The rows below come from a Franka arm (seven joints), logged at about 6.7 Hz.
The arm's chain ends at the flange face. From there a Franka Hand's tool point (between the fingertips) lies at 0.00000 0.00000 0.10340 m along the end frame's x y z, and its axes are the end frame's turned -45 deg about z.
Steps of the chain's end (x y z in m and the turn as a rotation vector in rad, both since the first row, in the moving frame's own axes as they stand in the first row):
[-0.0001, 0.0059, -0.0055, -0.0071, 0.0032, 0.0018]
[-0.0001, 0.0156, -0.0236, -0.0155, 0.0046, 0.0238]
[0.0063, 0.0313, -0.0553, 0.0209, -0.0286, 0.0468]
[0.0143, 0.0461, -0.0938, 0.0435, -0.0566, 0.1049]
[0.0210, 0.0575, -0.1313, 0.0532, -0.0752, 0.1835]
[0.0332, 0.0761, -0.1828, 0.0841, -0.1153, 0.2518]
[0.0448, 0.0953, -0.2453, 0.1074, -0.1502, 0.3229]
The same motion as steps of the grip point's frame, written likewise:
[-0.0045, 0.0049, -0.0055, -0.0073, -0.0028, 0.0018]
[-0.0119, 0.0124, -0.0236, -0.0142, -0.0077, 0.0238]
[-0.0182, 0.0230, -0.0554, 0.0350, -0.0054, 0.0468]
[-0.0231, 0.0354, -0.0941, 0.0708, -0.0093, 0.1049]
[-0.0265, 0.0460, -0.1317, 0.0908, -0.0156, 0.1835]
[-0.0308, 0.0626, -0.1838, 0.1410, -0.0221, 0.2518]
[-0.0358, 0.0802, -0.2470, 0.1822, -0.0303, 0.3229]

